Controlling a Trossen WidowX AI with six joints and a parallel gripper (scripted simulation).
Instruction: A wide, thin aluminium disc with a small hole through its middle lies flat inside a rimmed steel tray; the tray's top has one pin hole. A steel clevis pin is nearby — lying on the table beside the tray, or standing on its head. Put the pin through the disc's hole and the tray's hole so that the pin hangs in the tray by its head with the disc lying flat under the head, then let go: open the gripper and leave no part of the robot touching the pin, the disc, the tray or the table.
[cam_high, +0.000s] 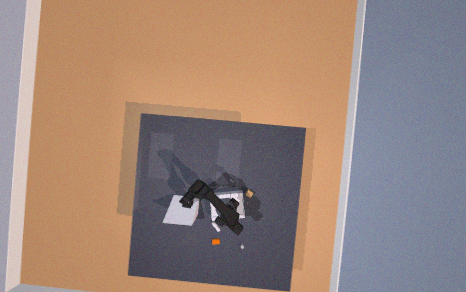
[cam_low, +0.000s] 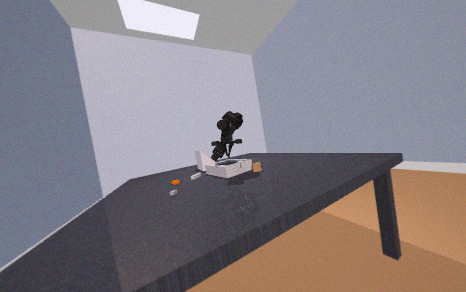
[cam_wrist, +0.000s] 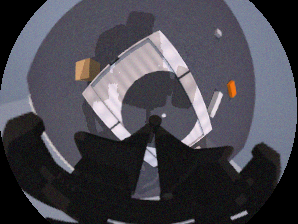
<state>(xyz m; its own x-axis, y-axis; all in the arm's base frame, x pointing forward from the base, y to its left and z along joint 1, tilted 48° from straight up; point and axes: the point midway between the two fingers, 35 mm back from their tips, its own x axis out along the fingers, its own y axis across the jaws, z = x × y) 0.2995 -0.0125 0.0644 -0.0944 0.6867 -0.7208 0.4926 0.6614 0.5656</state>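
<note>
Now: the grey aluminium disc 40 mm below my gripper tip, 20 mm to the right of it and 10 mm behind it. Also, from my gripper tip: clevis pin 10 mm behind; tan block 150 mm ahead, 100 mm to the left, 70 mm below; rimmed tray 50 mm below, 10 mm to the right.
</note>
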